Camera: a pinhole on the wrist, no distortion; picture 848 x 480 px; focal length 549.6 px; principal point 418.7 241.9 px. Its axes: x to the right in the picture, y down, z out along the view. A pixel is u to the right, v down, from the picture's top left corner.
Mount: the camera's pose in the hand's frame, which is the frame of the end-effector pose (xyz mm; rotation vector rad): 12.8 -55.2 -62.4 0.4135 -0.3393 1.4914
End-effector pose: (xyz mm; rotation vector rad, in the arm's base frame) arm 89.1 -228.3 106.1 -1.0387 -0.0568 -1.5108
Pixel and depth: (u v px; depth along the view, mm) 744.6 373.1 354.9
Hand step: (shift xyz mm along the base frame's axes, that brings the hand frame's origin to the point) 164.9 249.8 197.0
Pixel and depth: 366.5 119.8 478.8
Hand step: -57.4 173.8 446.4
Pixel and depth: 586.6 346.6 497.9
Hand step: 123.2 344.7 312.0
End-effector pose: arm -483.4 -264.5 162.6 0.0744 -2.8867 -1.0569
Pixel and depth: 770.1 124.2 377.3
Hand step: -149.0 219.9 -295.7
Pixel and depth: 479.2 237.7 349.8
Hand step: -46.5 27.8 -319.1
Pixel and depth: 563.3 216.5 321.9
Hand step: -61.1 65.1 -281.0
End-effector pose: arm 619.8 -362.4 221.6 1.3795 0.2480 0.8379
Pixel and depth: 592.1 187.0 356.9
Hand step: 278.5 -182.6 -27.0
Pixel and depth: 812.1 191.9 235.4
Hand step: 178.4 -135.1 49.2
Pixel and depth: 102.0 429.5 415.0
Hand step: 206.0 -219.0 -416.8
